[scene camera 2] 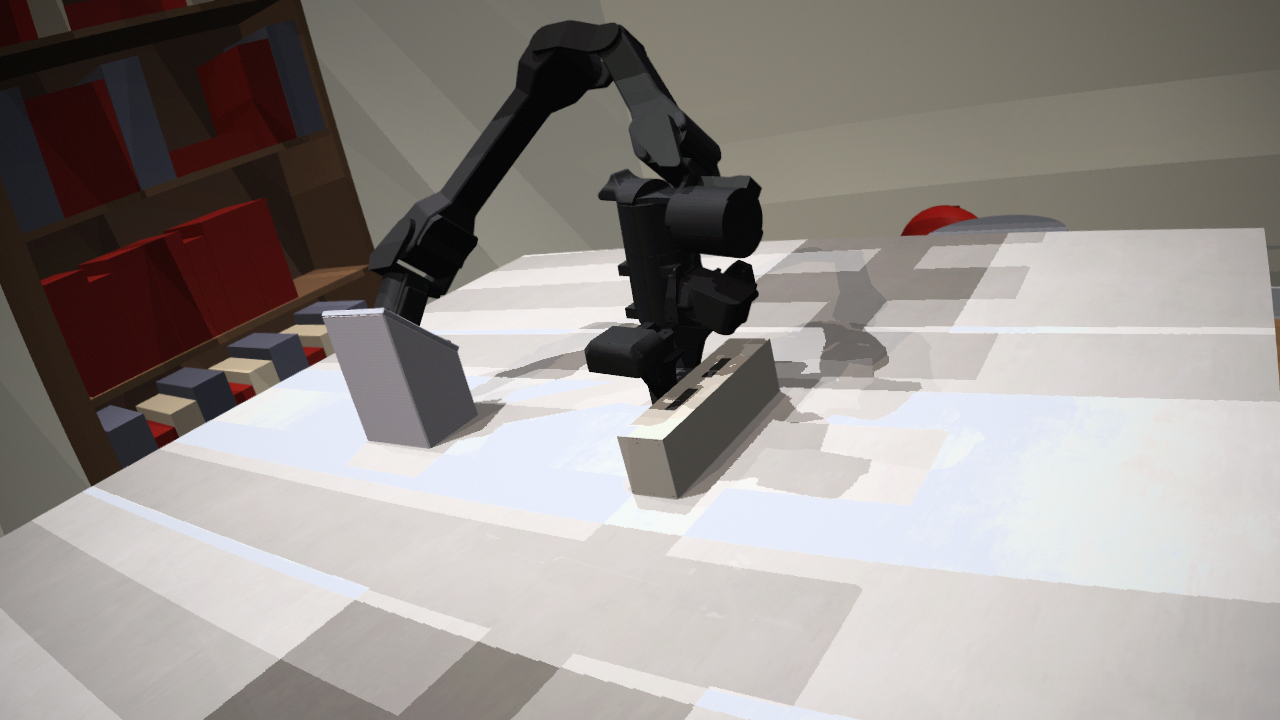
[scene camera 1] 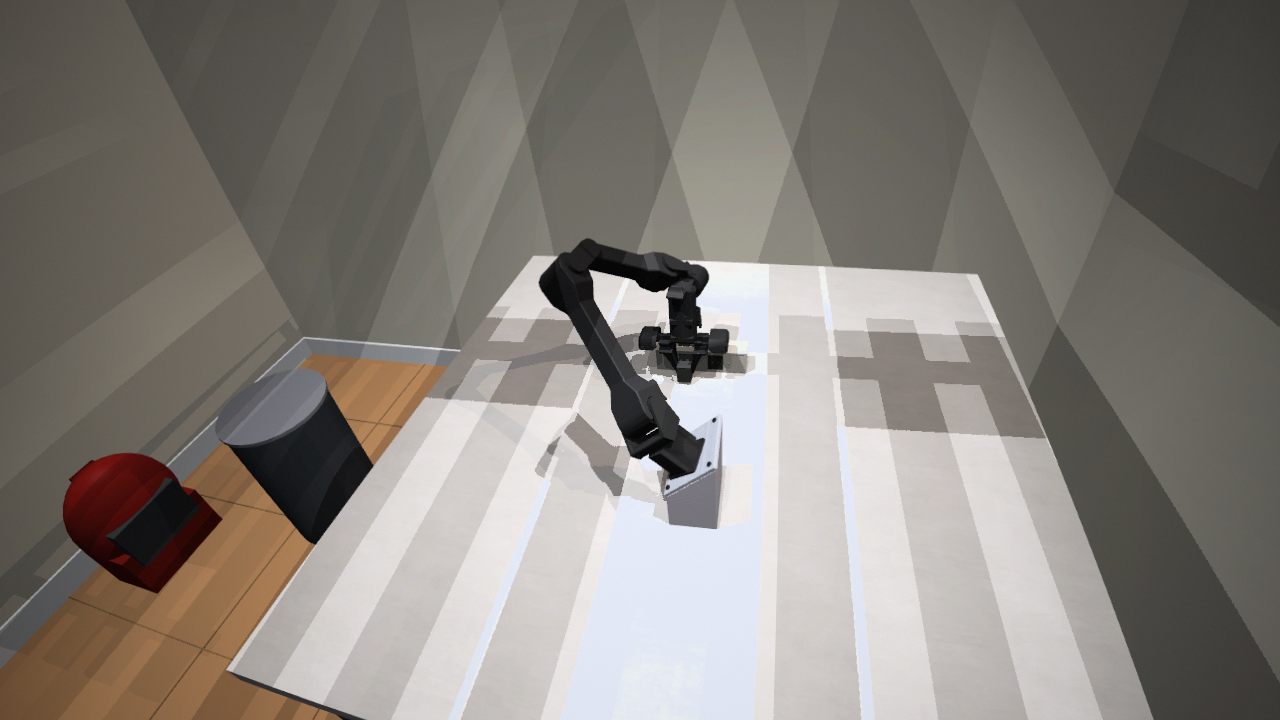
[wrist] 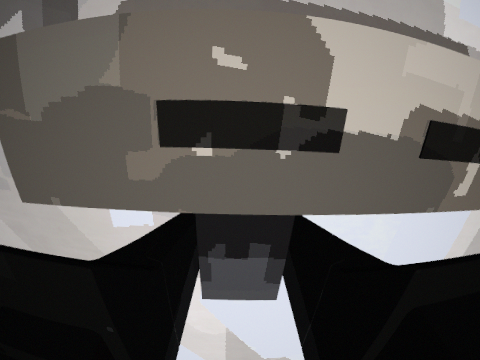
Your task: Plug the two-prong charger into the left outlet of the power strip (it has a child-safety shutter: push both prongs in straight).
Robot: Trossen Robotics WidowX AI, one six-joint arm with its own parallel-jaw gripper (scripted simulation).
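Note:
You'd see my gripper point(scene camera 2: 680, 402), and you'd see the gripper point(scene camera 1: 685, 372) as well. On the wrist camera there's a black two-prong charger point(wrist: 241, 257), along with the gripper point(wrist: 240, 212) again.

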